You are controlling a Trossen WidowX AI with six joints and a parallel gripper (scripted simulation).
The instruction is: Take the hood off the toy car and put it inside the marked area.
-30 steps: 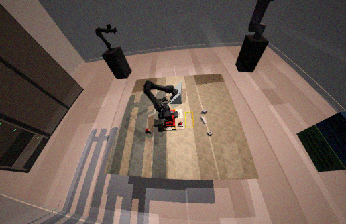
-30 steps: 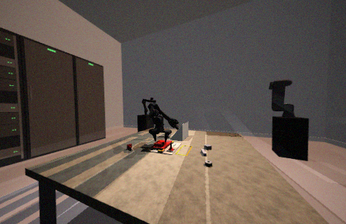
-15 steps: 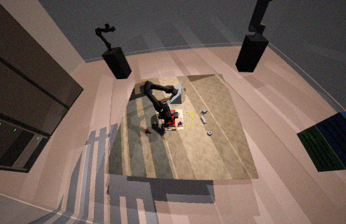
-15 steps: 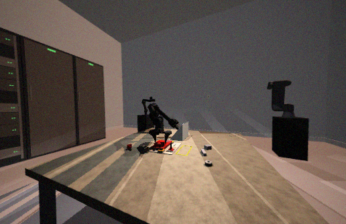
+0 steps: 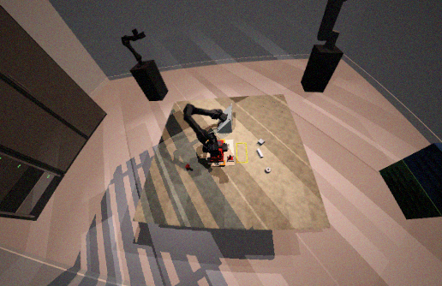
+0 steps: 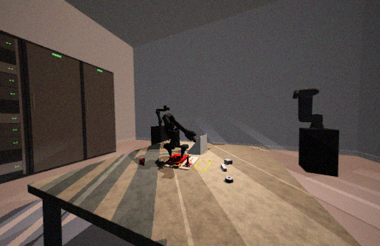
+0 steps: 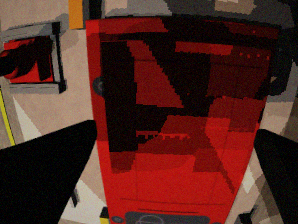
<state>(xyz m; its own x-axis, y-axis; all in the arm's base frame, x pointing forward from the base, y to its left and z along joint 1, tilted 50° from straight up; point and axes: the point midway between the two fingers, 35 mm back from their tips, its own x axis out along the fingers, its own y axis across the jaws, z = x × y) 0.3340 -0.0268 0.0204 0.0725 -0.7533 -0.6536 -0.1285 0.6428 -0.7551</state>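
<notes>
My gripper tip is now right at the red hood.
</notes>
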